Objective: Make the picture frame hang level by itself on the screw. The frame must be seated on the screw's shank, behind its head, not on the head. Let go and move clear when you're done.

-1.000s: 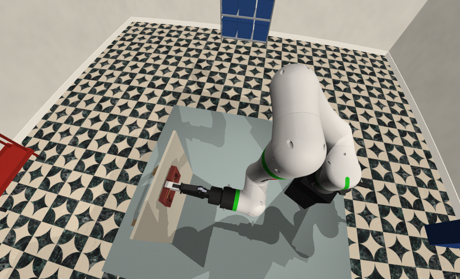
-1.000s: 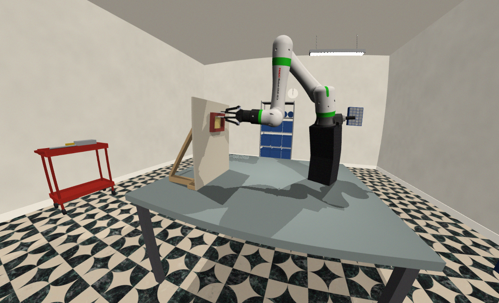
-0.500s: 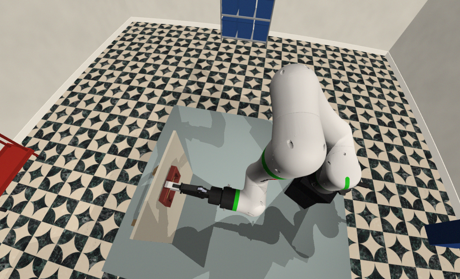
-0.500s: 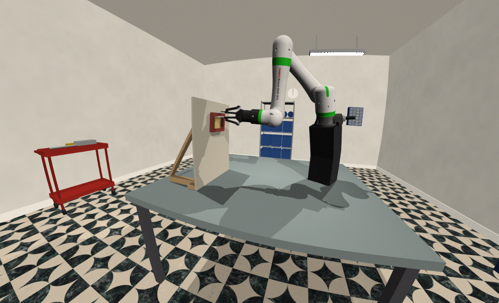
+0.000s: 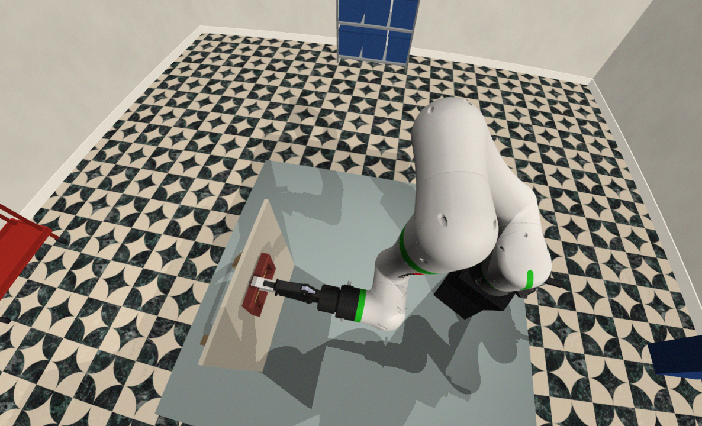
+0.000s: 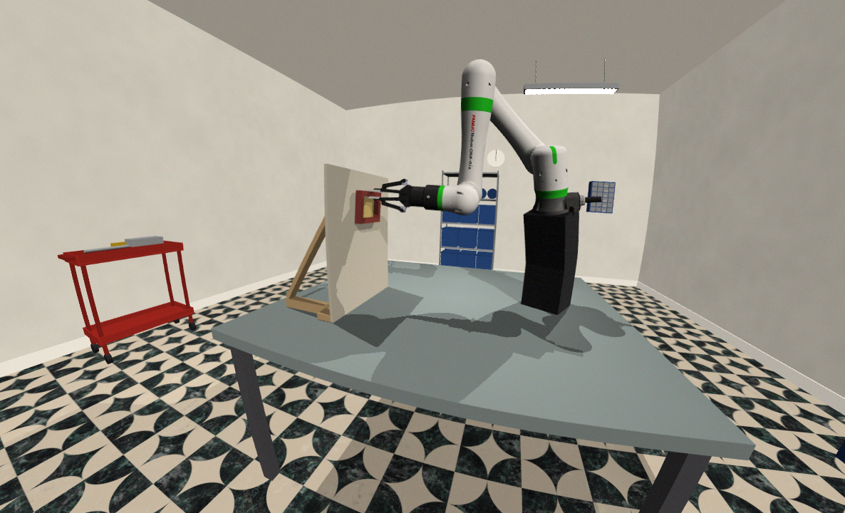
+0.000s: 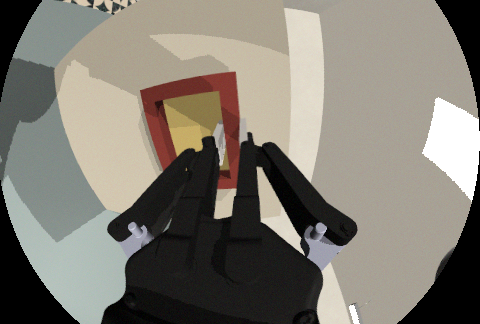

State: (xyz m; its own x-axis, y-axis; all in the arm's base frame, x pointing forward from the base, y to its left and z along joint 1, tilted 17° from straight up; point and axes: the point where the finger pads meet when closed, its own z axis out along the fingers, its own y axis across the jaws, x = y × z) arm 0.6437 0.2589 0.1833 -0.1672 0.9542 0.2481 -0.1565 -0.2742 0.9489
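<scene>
Right now the red picture frame is 5 cm below my hand and 4 cm ahead of it. Also, from my hand: beige board (18 cm below, 5 cm ahead, 1 cm to the left).
</scene>
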